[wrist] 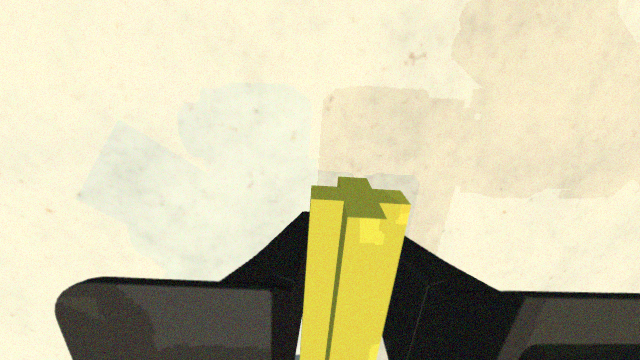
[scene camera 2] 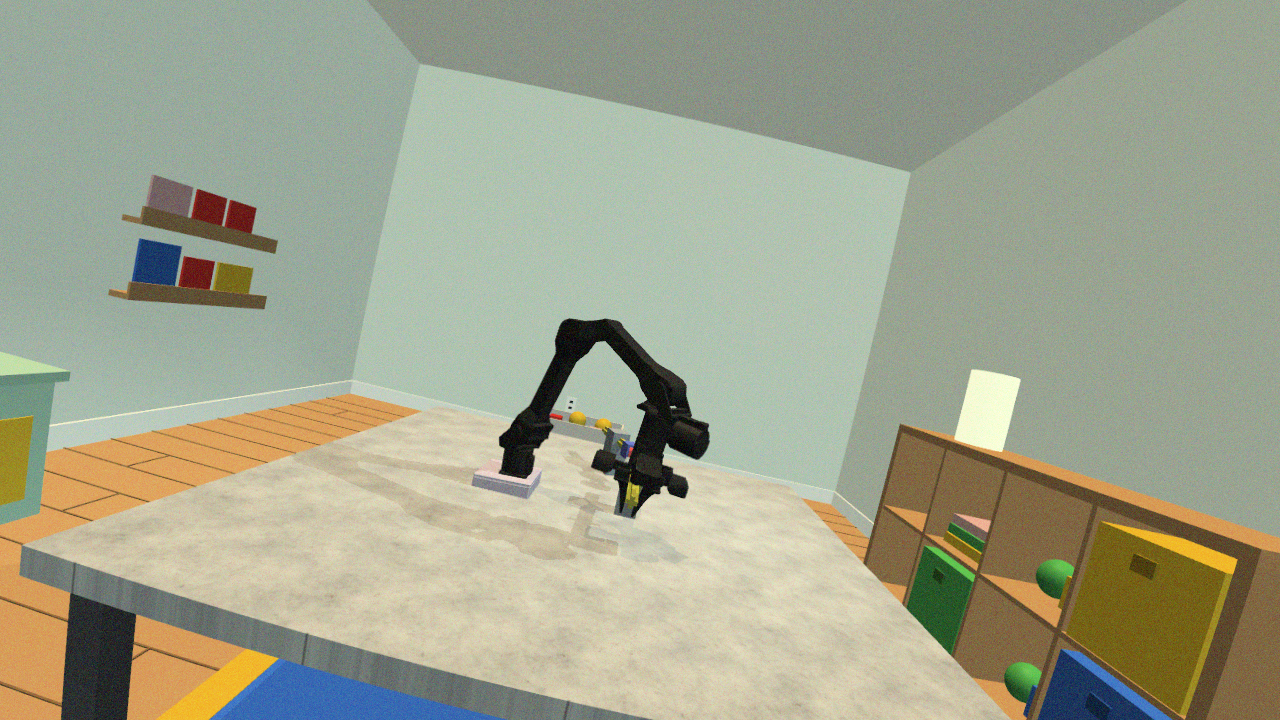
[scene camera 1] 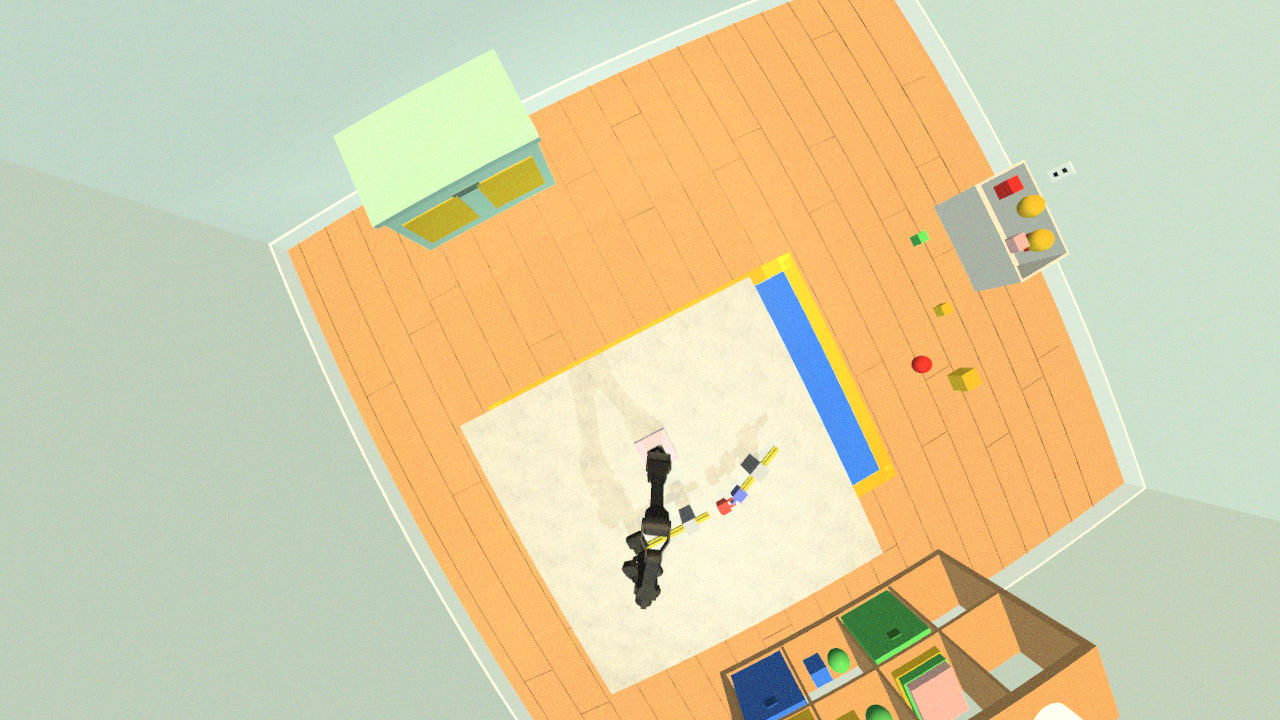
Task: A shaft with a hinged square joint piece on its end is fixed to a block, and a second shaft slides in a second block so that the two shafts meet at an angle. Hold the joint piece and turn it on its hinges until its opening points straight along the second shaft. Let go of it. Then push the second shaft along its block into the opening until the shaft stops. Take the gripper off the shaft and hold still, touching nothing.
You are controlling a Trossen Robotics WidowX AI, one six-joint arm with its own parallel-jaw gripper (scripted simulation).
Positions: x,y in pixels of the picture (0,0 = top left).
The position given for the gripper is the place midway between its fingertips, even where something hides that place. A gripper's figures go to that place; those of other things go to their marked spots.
Scene:
The gripper (wrist: pixel 336 223): 0.11 m from the lens. A yellow shaft (wrist: pixel 355 235) is 0.06 m from the lens.

